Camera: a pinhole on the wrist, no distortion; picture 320 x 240 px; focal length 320.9 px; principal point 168.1 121.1 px. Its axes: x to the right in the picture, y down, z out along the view. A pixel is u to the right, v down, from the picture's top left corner.
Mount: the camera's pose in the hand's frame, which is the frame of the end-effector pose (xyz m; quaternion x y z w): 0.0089 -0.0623 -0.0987 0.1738 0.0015 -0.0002 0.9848
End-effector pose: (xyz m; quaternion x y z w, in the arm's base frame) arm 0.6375 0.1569 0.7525 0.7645 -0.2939 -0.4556 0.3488
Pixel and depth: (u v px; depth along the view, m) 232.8 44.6 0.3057
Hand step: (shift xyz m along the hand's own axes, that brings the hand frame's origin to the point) 0.0714 -0.2354 0.1634
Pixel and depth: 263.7 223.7 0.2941
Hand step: 0.0975 -0.0746 0.2096
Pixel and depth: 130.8 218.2 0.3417
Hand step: -0.0297 -0.0821 0.2579
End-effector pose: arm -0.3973 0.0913 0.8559 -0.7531 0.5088 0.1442 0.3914
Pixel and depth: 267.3 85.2 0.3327
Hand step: 0.1127 -0.2111 0.2008
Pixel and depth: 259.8 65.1 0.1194
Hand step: 0.0433 -0.1227 0.0063
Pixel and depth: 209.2 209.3 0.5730
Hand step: 0.0841 -0.1105 0.4934
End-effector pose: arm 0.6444 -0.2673 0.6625 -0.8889 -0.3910 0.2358 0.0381
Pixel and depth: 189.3 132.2 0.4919
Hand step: 0.0428 -0.2147 0.3692
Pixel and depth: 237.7 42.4 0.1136
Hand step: 0.0338 -0.1274 -0.0016
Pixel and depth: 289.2 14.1 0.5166
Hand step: 0.2052 -0.4010 0.3271
